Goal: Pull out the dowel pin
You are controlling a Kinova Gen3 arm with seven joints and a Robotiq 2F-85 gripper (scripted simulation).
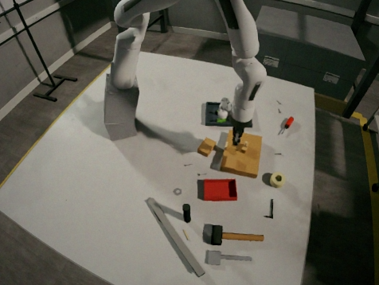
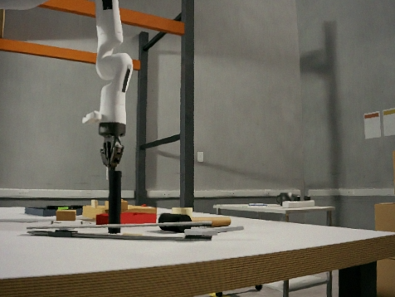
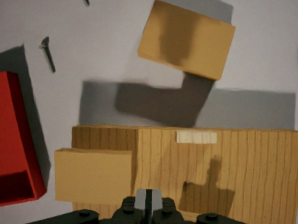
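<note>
My hand is 5 cm short of the dowel pin, 4 cm to the right of it and 7 cm above it. The rest, counted from my hand: pale wooden block (5 cm ahead, 4 cm to the left, 8 cm below); then wooden bench board (4 cm ahead, 3 cm to the left, 10 cm below); then tan wooden block (11 cm behind, 4 cm to the left, 11 cm below).
</note>
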